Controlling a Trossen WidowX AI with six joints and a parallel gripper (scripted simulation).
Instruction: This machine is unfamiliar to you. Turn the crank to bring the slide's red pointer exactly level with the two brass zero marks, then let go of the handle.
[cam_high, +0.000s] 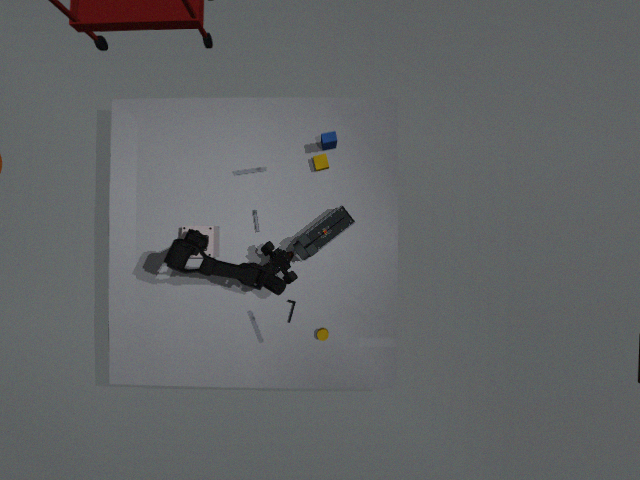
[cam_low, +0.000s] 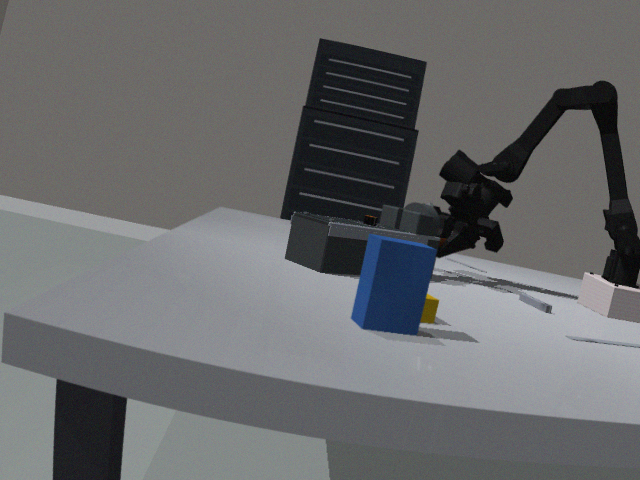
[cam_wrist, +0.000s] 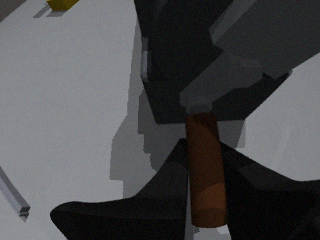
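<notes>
The brown crank handle lies 3 cm above my gripper tip, 1 cm to the right of it and 1 cm behind it. Also, from my gripper tip: red pointer (13 cm ahead, 11 cm to the left, 4 cm above); then black hex key (24 cm to the right, 3 cm below, 2 cm ahead); then yellow block (41 cm to the left, 7 cm ahead, 2 cm below).
</notes>
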